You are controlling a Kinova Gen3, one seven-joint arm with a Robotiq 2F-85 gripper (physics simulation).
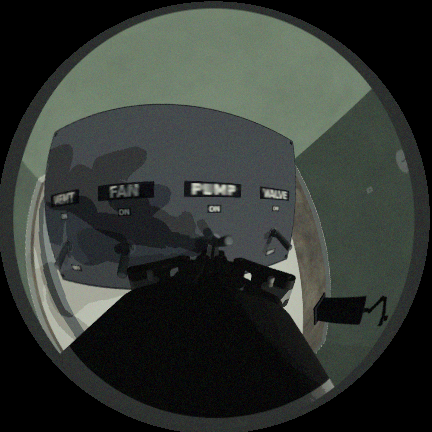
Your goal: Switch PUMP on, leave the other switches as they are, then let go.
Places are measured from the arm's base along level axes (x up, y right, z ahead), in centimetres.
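Pixels of known places: gripper, between the fingertips: (212,253).
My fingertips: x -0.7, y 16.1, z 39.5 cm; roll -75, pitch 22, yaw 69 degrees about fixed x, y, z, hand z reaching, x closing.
Ahead of a thing's pixels: the offset from my fingertips to its top centre. "pt": to the spot under its first point. Level surfaces: height alone.
The PUMP switch @(pt dx +3.8, dy +0.6, dz +0.9 cm) (226,241) is a dark lever with a lighter round tip, below its PUMP label @(dx +2.8, dy +2.3, dz +7.8 cm) (212,189) and ON mark @(pt dx +1.0, dy +1.9, dz +5.4 cm) (214,209). It sticks out from the panel, neither plainly up nor plainly down. My gripper (212,253) is shut and empty, its fingertips right at the lever's lower side; they partly hide its base, and contact cannot be made out for certain. The FAN lever @(pt dx +1.7, dy -10.9, dz +2.0 cm) (123,261) and the VENT lever @(pt dx +0.9, dy -22.3, dz +4.6 cm) (63,255) hang downward at the left. The VALVE lever @(pt dx +1.1, dy +12.0, dz -2.5 cm) (281,239) slants down to the right.
The dark switch panel (170,135) stands in front of a green wall (200,60), with dark shadows over its left half. A pale surface @(dx -10.5 cm) (95,302) shows below the panel. A black box with a bent arm (342,310) is at the lower right.
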